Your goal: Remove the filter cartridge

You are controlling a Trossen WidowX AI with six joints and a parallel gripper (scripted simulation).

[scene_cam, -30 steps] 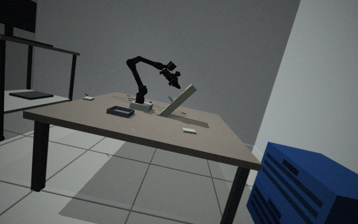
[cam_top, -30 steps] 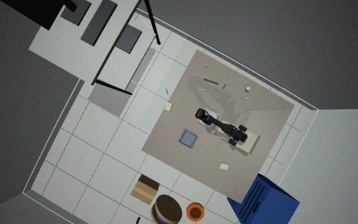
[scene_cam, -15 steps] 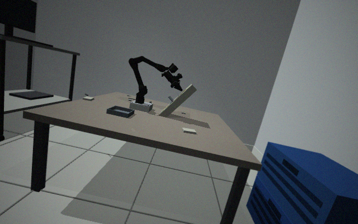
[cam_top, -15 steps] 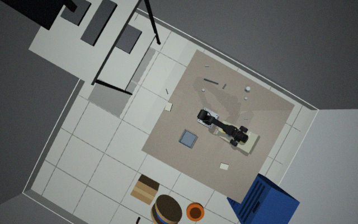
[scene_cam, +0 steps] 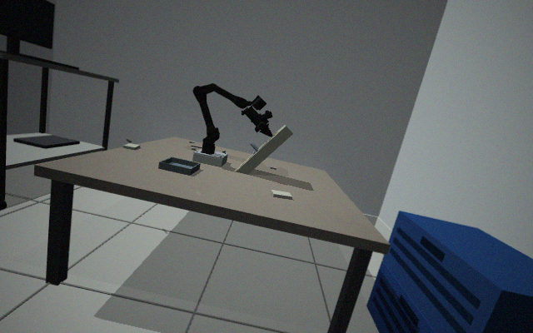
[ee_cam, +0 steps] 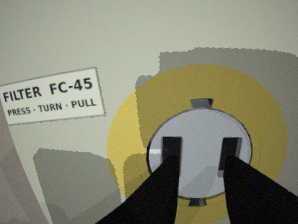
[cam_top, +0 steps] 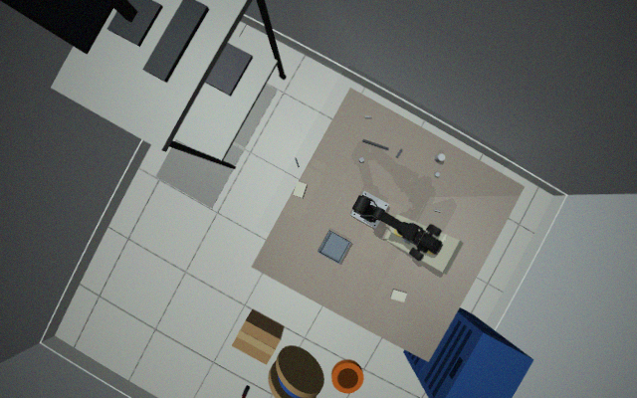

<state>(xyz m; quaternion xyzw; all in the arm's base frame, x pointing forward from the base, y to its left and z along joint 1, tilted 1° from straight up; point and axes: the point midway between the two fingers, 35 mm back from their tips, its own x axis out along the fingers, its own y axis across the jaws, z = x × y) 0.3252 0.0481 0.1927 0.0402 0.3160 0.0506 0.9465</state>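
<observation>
The round filter cartridge lies 2 cm ahead of my gripper tip and 1 cm below it. Also, from my gripper tip: blue-grey tray: 36 cm behind, 34 cm to the right, 22 cm below; then service panel: 9 cm below, 3 cm behind.
</observation>
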